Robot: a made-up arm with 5 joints. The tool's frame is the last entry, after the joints.
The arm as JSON. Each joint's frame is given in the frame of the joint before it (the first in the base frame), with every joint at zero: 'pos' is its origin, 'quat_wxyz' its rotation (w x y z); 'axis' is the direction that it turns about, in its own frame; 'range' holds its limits. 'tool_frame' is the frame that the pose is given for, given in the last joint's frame.
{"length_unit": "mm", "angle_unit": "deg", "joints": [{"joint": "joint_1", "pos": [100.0, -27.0, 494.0], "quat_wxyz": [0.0, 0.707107, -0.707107, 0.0], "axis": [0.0, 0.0, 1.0], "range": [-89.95, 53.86]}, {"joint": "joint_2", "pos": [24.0, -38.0, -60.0], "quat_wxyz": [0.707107, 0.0, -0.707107, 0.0], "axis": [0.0, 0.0, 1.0], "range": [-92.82, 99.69]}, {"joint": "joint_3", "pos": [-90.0, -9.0, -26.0], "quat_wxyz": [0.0, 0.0, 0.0, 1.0], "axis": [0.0, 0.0, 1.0], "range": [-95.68, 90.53]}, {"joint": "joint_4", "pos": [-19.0, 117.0, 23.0], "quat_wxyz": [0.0, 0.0, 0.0, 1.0], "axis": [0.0, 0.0, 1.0], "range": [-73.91, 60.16]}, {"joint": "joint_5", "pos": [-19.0, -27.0, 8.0], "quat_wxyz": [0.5, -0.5, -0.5, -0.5], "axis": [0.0, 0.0, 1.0], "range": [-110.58, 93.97]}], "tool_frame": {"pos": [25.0, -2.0, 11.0], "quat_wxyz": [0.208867, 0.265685, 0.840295, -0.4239]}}
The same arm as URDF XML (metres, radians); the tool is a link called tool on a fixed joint. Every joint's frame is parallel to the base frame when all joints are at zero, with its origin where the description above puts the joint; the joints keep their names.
<robot name="arm">
<link name="base_link"/>
<link name="link1"/>
<link name="link2"/>
<link name="link3"/>
<link name="link4"/>
<link name="link5"/>
<link name="tool"/>
<joint name="joint_1" type="revolute"><parent link="base_link"/><child link="link1"/><origin xyz="0.1 -0.027 0.494" rpy="0 0 0"/><axis xyz="0 0 -1"/><limit lower="-1.5699" upper="0.94"/></joint>
<joint name="joint_2" type="revolute"><parent link="link1"/><child link="link2"/><origin xyz="0.038 -0.024 0.06" rpy="0 0 0"/><axis xyz="0 1 0"/><limit lower="-1.62" upper="1.7399"/></joint>
<joint name="joint_3" type="revolute"><parent link="link2"/><child link="link3"/><origin xyz="0.009 -0.026 0.09" rpy="0 0 0"/><axis xyz="0 1 0"/><limit lower="-1.6699" upper="1.58"/></joint>
<joint name="joint_4" type="revolute"><parent link="link3"/><child link="link4"/><origin xyz="0.117 0.023 -0.019" rpy="0 0 0"/><axis xyz="0 1 0"/><limit lower="-1.29" upper="1.05"/></joint>
<joint name="joint_5" type="revolute"><parent link="link4"/><child link="link5"/><origin xyz="0.027 0.008 0.019" rpy="0 0 0"/><axis xyz="-1 0 0"/><limit lower="-1.93" upper="1.6401"/></joint>
<joint name="tool_fixed" type="fixed"><parent link="link5"/><child link="tool"/><origin xyz="-0.011 0.025 0.002" rpy="-0.5452 0.2728 -0.9293"/></joint>
</robot>

